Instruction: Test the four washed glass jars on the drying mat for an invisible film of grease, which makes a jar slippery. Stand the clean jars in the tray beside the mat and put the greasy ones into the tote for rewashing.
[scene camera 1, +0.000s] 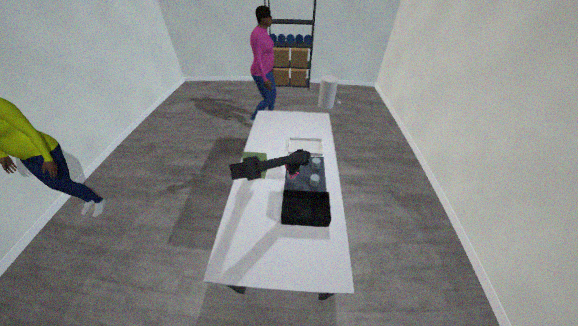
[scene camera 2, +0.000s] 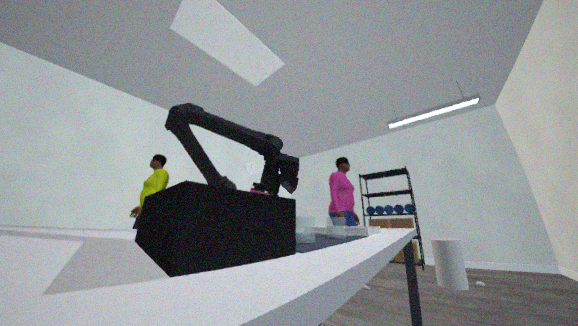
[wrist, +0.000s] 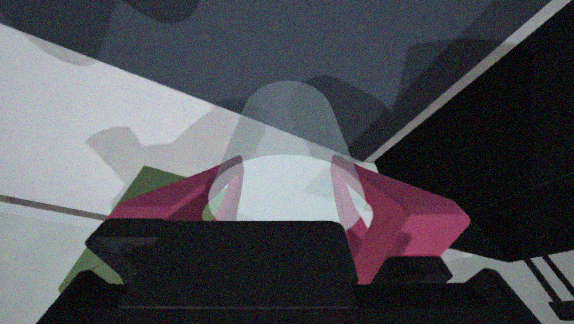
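My gripper, with pink fingers, is shut on a clear glass jar. It holds the jar above the table-side edge of the dark drying mat, near the tote. The tote hides this jar in scene camera 2. Two other jars stand on the mat: one jar nearer the tray, another jar nearer the tote. A fourth jar does not show. The black tote adjoins one end of the mat; the pale tray is at the other.
A green pad lies by the arm's base on the white table. A person in yellow stands left, and one in pink beyond the table. A shelf and white bin stand behind.
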